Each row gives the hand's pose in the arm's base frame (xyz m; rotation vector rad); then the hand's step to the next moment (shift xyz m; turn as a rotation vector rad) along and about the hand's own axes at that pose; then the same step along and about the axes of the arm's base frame.
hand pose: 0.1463 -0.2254 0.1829 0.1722 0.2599 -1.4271
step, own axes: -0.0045 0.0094 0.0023 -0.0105 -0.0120 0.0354
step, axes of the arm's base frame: 0.0089 0.0050 0.0031 -0.0105 -0.0013 0.0373
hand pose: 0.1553 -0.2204 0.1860 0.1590 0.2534 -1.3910
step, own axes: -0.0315 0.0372 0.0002 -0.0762 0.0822 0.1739
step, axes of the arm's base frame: 0.0316 0.0364 0.0073 0.0833 0.0417 0.1847
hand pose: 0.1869 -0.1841 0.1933 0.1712 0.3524 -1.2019
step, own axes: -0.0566 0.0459 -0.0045 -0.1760 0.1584 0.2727
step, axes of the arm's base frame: 0.0242 0.0676 0.0134 0.1403 0.1256 0.3082
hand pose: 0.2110 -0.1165 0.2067 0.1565 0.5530 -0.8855
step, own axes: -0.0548 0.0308 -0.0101 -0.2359 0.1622 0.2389
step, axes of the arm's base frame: -0.0079 0.0609 0.0170 0.0998 0.1813 0.3102
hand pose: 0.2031 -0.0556 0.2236 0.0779 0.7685 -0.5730
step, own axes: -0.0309 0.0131 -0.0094 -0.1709 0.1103 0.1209
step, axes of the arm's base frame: -0.0170 0.0279 0.0123 0.0354 0.1394 0.1879
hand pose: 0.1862 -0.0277 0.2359 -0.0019 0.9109 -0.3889
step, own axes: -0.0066 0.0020 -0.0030 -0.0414 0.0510 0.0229
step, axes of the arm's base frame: -0.0053 0.0045 0.0029 0.0116 0.0574 0.0376
